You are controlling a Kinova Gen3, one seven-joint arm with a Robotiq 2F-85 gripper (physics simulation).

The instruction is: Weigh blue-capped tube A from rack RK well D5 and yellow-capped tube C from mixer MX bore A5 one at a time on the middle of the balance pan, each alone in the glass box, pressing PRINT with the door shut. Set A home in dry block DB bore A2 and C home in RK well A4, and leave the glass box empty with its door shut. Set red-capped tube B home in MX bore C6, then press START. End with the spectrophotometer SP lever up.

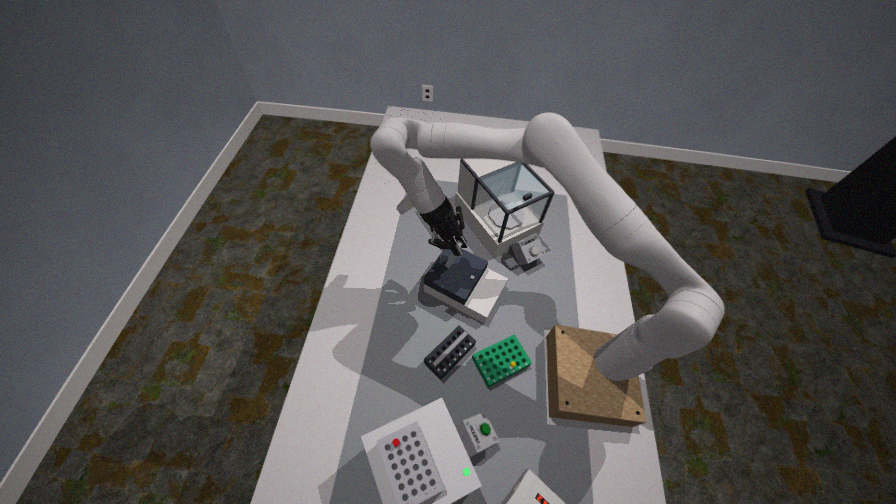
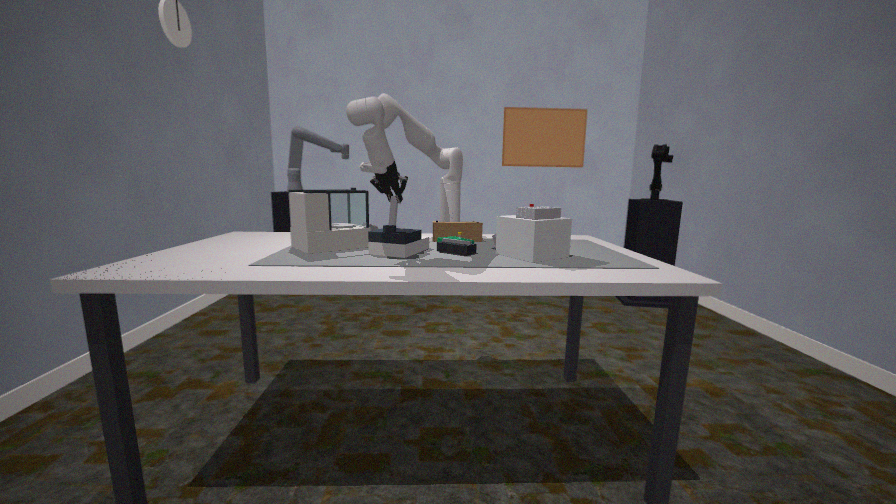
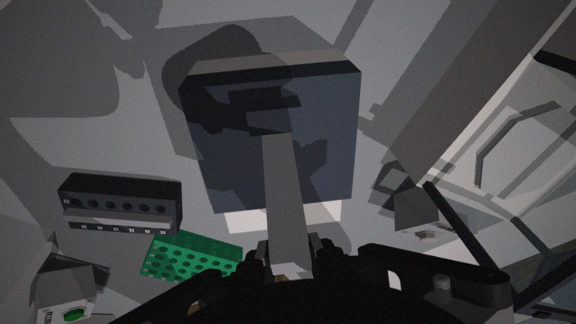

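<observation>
My gripper (image 1: 458, 249) (image 2: 393, 198) (image 3: 290, 252) is part-closed over the spectrophotometer SP, its fingertips against both sides of the grey lever (image 2: 392, 214) (image 3: 284, 192), which stands nearly upright from the dark blue lid (image 1: 452, 278) (image 3: 327, 115). Yellow-capped tube C (image 1: 513, 364) stands in the green rack RK (image 1: 490, 379) (image 3: 212, 243); its exact well is unclear. Red-capped tube B (image 1: 395, 442) (image 2: 531, 205) stands in mixer MX (image 1: 432, 421) (image 2: 532, 238). Tube A's blue cap does not show. The black dry block DB (image 1: 442, 374) (image 3: 125, 187) is beside RK. No tube shows in the balance's glass box (image 1: 505, 206).
The PRINT box (image 1: 525, 252) (image 3: 415, 207) stands beside the balance. The START box (image 1: 474, 440) with a green button (image 1: 485, 429) (image 3: 75, 314) is beside MX. A green light (image 1: 466, 472) shows on MX. The arm rises from a wooden base (image 1: 573, 369). A display box (image 1: 526, 488) shows red characters.
</observation>
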